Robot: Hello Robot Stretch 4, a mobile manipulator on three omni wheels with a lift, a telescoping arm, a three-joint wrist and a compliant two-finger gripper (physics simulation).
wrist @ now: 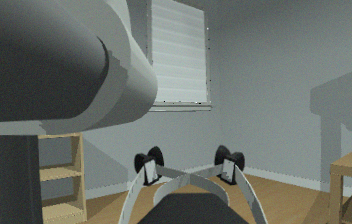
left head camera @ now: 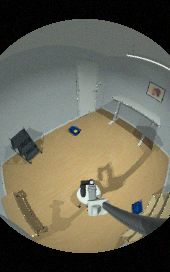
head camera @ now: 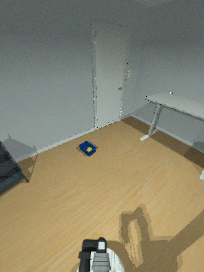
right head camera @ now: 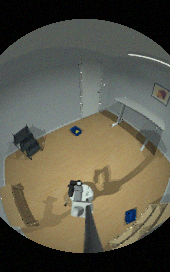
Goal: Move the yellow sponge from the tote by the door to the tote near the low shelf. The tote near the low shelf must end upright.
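Places are measured from the robot's base along level axes (x right, y ahead, z up), in centimetres.
Pixels of known places: gripper, fingertip midpoint: (wrist: 188, 158) (left head camera: 83, 207) (right head camera: 68, 207).
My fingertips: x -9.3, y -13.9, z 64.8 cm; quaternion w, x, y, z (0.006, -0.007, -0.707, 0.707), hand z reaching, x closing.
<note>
For each thing: its top centre in the pictures, then the offset to it from my fingertips. "spot": a spot on its surface instead.
- yellow sponge, top centre: (head camera: 88, 149) (left head camera: 74, 130) (right head camera: 76, 131) dx -17.6, dy +173.7, dz -61.6 cm
- second blue tote, top centre: (right head camera: 131, 216) (left head camera: 138, 208) dx +107.0, dy -48.0, dz -55.5 cm
- dark stepped rack, surface spot: (left head camera: 26, 144) spot: dx -130.3, dy +102.7, dz -27.8 cm
- wooden bench, surface spot: (left head camera: 23, 207) spot: dx -125.0, dy -43.7, dz -52.5 cm
A blue tote (head camera: 84, 145) (left head camera: 72, 128) (right head camera: 73, 129) stands on the floor near the white door (head camera: 110, 75) (left head camera: 87, 85) (right head camera: 90, 87). The yellow sponge (head camera: 89, 149) (left head camera: 75, 131) (right head camera: 77, 131) lies inside it. A second blue tote (left head camera: 137, 207) (right head camera: 130, 216) stands beside the low wooden shelf (left head camera: 159, 206) (right head camera: 150, 219) at the lower right of both side head views; it looks upright. The shelf also shows at the left of the wrist view (wrist: 82, 177). My gripper (wrist: 188, 158) is open, its fingertips apart with no object between them, far from both totes.
A white desk (head camera: 182, 105) (left head camera: 135, 110) (right head camera: 140, 110) stands along the wall right of the door. A dark stepped rack (left head camera: 26, 144) (right head camera: 27, 142) stands at the left. A wooden bench (left head camera: 23, 207) (right head camera: 20, 200) is at the lower left, and part of it shows at the wrist view's right edge (wrist: 337, 172).
</note>
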